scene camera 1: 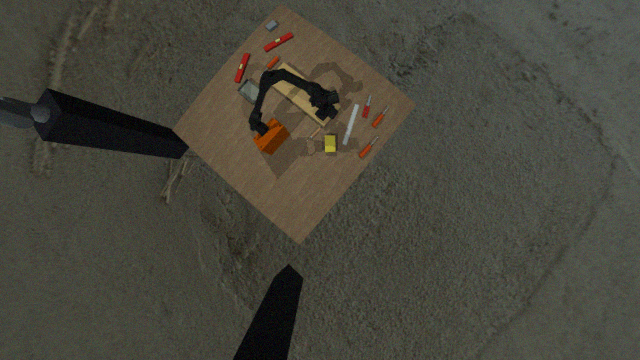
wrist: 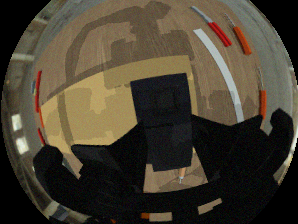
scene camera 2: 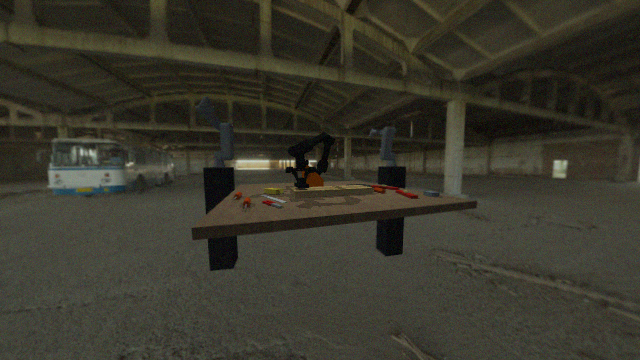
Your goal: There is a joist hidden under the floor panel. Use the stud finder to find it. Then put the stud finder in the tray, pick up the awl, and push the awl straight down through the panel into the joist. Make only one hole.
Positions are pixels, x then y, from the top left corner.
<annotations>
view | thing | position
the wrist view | my gripper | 165,118
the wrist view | stud finder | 163,102
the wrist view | white ruler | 209,45
</annotations>
